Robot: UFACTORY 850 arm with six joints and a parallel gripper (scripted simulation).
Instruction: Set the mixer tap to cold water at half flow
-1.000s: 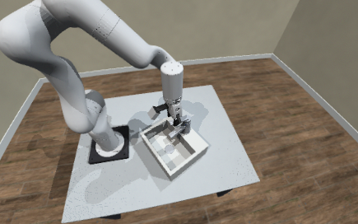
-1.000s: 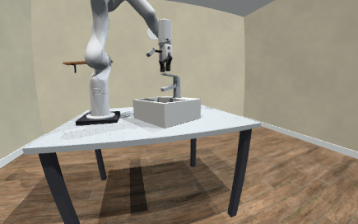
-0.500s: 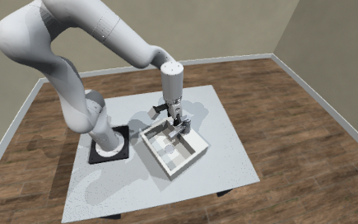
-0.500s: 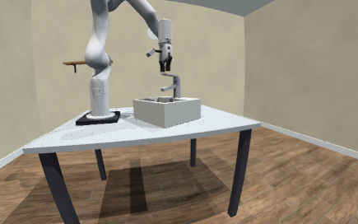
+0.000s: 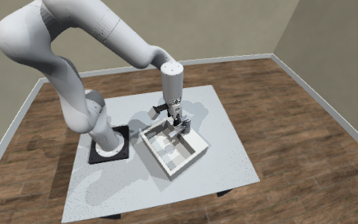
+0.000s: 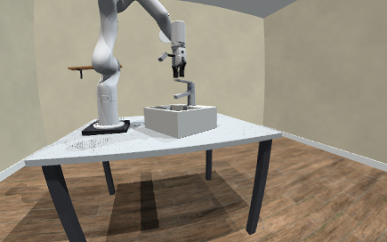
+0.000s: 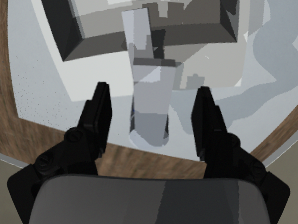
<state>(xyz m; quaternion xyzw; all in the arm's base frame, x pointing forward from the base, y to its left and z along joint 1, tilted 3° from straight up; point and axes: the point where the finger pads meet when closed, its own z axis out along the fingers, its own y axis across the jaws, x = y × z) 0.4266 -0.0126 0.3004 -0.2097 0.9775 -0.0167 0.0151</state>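
Right now my hand is 3 cm short of the lever, 1 cm to the right of it and 4 cm above it. Also, from my hand: grey mixer tap 5 cm ahead, 2 cm to the left, 9 cm below; then white sink basin 2 cm behind, 3 cm to the right, 27 cm below.
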